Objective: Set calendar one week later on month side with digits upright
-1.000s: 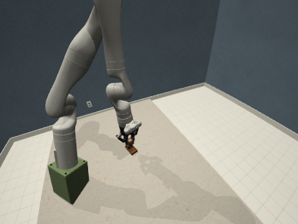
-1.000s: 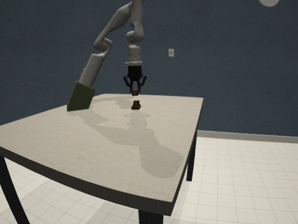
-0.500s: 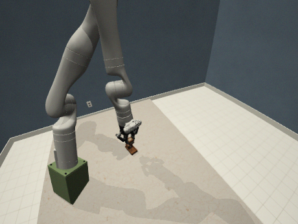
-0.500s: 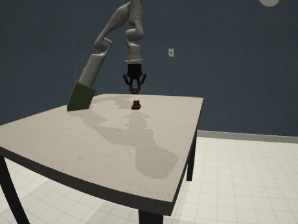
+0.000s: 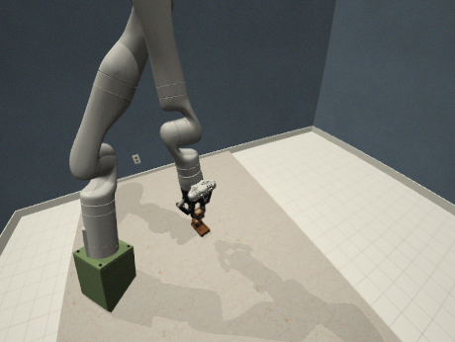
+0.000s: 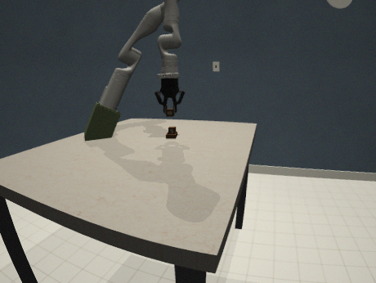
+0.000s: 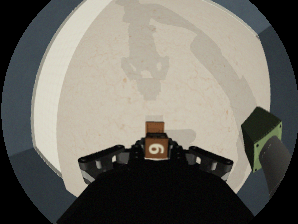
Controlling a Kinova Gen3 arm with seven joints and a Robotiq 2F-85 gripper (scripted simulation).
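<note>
The brown calendar tray lies 12 cm below my hand and 2 cm to the left of it. Also, from my hand: brown digit cube: 1 cm below.
</note>
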